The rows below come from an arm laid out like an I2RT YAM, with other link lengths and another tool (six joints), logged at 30 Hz.
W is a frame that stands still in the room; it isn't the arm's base.
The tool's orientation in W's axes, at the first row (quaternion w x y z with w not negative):
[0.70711, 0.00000, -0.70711, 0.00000]
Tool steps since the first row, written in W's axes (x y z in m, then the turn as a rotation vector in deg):
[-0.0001, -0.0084, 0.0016, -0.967, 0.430, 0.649]
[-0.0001, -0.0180, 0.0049, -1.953, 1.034, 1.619]
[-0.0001, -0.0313, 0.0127, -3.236, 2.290, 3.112]
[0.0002, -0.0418, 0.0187, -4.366, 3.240, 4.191]
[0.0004, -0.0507, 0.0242, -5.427, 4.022, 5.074]
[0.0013, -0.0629, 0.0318, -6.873, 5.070, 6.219]
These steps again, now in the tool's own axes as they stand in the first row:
[0.0016, -0.0084, 0.0001, 0.649, 0.430, 0.967]
[0.0049, -0.0180, 0.0001, 1.619, 1.034, 1.953]
[0.0127, -0.0313, 0.0001, 3.112, 2.290, 3.236]
[0.0187, -0.0418, -0.0002, 4.191, 3.240, 4.366]
[0.0242, -0.0507, -0.0004, 5.074, 4.022, 5.427]
[0.0318, -0.0629, -0.0013, 6.219, 5.070, 6.873]

